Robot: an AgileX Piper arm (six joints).
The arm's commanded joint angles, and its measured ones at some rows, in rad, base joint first. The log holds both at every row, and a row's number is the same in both.
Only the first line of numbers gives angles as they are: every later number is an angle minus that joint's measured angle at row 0.
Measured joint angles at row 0:
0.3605, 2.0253, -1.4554, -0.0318, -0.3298, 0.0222
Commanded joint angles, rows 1 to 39:
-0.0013, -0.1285, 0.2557, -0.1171, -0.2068, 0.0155
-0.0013, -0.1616, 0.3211, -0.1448, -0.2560, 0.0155
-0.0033, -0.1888, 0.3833, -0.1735, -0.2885, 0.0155
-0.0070, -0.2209, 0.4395, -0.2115, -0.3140, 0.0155
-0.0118, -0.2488, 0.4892, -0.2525, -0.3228, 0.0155
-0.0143, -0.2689, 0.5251, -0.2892, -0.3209, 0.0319
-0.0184, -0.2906, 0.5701, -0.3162, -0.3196, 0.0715
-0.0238, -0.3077, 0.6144, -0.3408, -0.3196, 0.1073
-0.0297, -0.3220, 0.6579, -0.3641, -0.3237, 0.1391
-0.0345, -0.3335, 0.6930, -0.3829, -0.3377, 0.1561
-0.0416, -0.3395, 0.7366, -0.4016, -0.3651, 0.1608
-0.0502, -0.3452, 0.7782, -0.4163, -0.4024, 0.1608
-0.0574, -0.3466, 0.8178, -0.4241, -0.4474, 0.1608
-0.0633, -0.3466, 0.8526, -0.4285, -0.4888, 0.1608
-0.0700, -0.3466, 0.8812, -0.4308, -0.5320, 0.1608
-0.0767, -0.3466, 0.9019, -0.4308, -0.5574, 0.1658
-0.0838, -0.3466, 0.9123, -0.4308, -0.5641, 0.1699
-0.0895, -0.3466, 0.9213, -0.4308, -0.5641, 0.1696
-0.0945, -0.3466, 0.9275, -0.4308, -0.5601, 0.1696
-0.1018, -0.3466, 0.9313, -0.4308, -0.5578, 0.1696
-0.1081, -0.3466, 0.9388, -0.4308, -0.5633, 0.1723
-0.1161, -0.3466, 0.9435, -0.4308, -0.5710, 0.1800
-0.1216, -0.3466, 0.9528, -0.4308, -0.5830, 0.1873
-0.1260, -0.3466, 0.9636, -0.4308, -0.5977, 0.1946
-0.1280, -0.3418, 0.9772, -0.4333, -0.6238, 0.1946
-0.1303, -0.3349, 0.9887, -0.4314, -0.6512, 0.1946
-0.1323, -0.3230, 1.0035, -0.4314, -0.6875, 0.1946
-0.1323, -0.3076, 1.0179, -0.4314, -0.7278, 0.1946
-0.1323, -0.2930, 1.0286, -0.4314, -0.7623, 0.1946
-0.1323, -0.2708, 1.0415, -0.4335, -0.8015, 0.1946
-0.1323, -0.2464, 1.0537, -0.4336, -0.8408, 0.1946
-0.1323, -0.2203, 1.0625, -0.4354, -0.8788, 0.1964
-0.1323, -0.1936, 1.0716, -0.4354, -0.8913, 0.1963
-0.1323, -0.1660, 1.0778, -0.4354, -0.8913, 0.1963
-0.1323, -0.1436, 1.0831, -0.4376, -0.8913, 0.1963
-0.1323, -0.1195, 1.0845, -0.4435, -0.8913, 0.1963
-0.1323, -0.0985, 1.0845, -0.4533, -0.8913, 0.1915
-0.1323, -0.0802, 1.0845, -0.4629, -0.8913, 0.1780
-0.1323, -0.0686, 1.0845, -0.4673, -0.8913, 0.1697
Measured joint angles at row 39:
-0.1276, -0.1250, 1.0786, -0.4366, -0.8529, 0.1903
